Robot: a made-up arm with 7 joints. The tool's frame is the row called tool.
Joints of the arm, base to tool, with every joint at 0 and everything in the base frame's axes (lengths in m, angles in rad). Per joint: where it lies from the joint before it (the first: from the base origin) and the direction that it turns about. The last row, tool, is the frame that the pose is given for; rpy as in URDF.
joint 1: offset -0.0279 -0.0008 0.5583 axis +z
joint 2: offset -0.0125 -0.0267 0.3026 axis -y
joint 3: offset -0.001 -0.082 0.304 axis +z
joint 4: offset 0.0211 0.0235 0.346 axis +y
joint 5: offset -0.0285 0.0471 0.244 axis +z
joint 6: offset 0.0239 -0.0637 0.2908 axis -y
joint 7: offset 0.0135 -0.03 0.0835 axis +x
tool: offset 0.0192 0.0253 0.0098 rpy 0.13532 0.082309 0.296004
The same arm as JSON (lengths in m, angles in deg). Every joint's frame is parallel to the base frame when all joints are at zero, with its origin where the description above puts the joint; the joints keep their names.
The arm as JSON. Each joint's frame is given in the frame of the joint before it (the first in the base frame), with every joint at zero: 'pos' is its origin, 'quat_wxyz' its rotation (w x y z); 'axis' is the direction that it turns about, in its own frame. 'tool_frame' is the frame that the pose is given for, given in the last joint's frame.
{"length_unit": "m", "angle_unit": "deg", "joints": [
  {"joint": "joint 1", "pos": [-0.0279, -0.0008, 0.5583], "quat_wxyz": [1.0, 0.0, 0.0, 0.0], "axis": [0.0, 0.0, 1.0]},
  {"joint": "joint 2", "pos": [-0.0125, -0.0267, 0.3026], "quat_wxyz": [1.0, 0.0, 0.0, 0.0], "axis": [0.0, -1.0, 0.0]},
  {"joint": "joint 3", "pos": [-0.001, -0.082, 0.304], "quat_wxyz": [1.0, 0.0, 0.0, 0.0], "axis": [0.0, 0.0, 1.0]},
  {"joint": "joint 4", "pos": [0.0211, 0.0235, 0.346], "quat_wxyz": [1.0, 0.0, 0.0, 0.0], "axis": [0.0, 1.0, 0.0]},
  {"joint": "joint 5", "pos": [-0.0285, 0.0471, 0.244], "quat_wxyz": [1.0, 0.0, 0.0, 0.0], "axis": [0.0, 0.0, 1.0]},
  {"joint": "joint 6", "pos": [0.0239, -0.0637, 0.2908], "quat_wxyz": [1.0, 0.0, 0.0, 0.0], "axis": [0.0, -1.0, 0.0]},
  {"joint": "joint 7", "pos": [0.0135, -0.03, 0.0835], "quat_wxyz": [1.0, 0.0, 0.0, 0.0], "axis": [1.0, 0.0, 0.0]}
], "tool_frame": {"pos": [0.0192, 0.0253, 0.0098], "quat_wxyz": [0.986379, 0.06076, 0.050561, 0.144249]}}

